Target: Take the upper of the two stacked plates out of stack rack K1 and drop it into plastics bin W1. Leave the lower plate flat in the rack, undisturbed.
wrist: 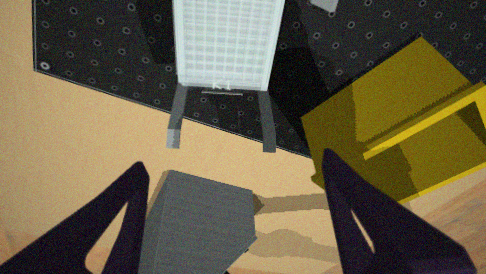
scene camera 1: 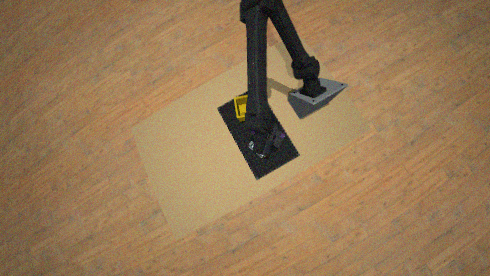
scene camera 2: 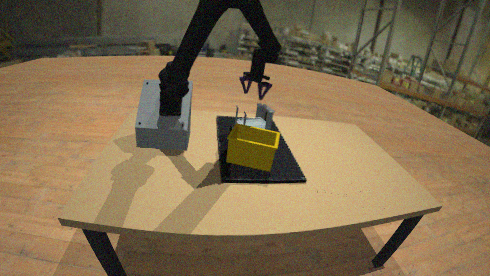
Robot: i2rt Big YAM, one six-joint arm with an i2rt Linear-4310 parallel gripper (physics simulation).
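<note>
The pale, grid-patterned upper plate lies flat in stack rack K1, between its grey uprights. The lower plate cannot be told apart beneath it. In scene camera 1 the arm hides most of the rack. The yellow bin W1 stands beside the rack with its top open; no plate is visible in it. My gripper is open and empty, above the rack and apart from the plates. In the wrist view the plate lies beyond the fingertips, towards the top edge.
Rack and bin stand on a black perforated board on the tan table. The grey arm pedestal stands to one side of the board. The rack's uprights rise above the plate.
</note>
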